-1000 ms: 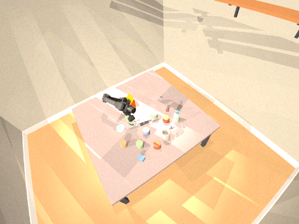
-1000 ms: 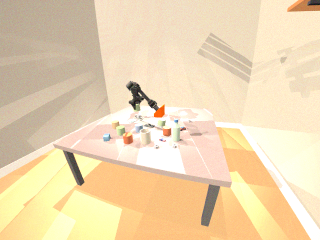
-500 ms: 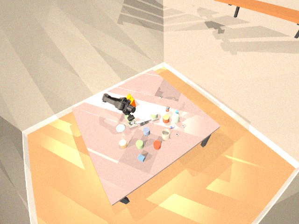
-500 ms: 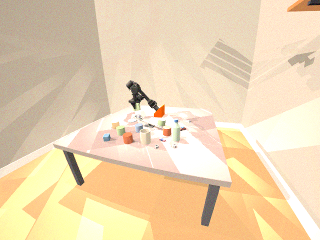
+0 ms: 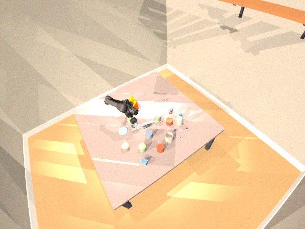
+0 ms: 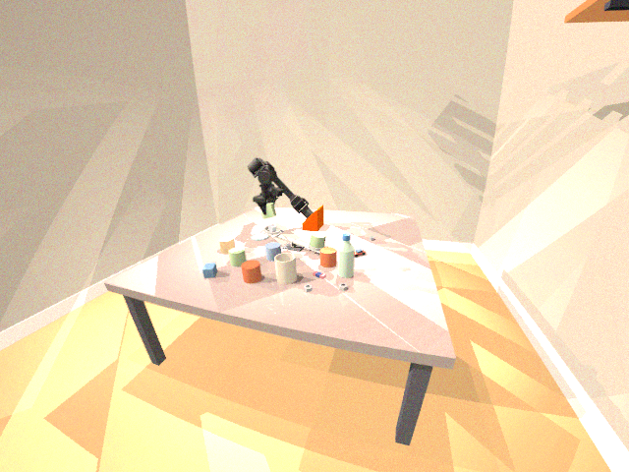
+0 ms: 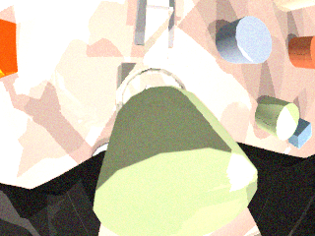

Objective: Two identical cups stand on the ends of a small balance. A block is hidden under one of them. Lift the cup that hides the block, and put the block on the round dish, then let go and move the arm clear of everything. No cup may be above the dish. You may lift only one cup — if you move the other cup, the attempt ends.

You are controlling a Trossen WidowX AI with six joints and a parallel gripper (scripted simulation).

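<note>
The round dish lies 170 mm below my gripper tip, 100 mm to the right of it and 80 mm behind it. Also, from my gripper tip: yellow cup (180 mm to the right, 130 mm below, 110 mm ahead); blue cup (170 mm ahead, 130 mm below, 90 mm to the left); beige mug (340 mm ahead, 180 mm to the left, 130 mm below).
</note>
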